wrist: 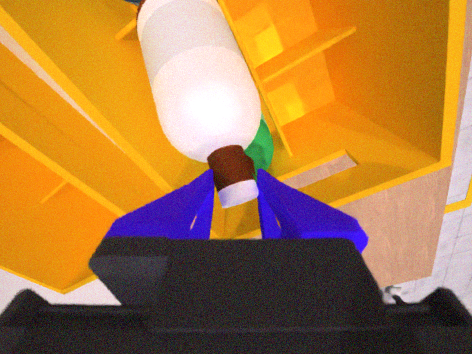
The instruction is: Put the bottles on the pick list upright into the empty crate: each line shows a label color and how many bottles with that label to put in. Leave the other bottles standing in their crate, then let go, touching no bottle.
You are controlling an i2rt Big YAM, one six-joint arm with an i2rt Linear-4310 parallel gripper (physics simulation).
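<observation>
Green-label bottle [259, 153], visible. White-label bottle [209, 109], likewise. My gripper [235, 176], in sight.
</observation>
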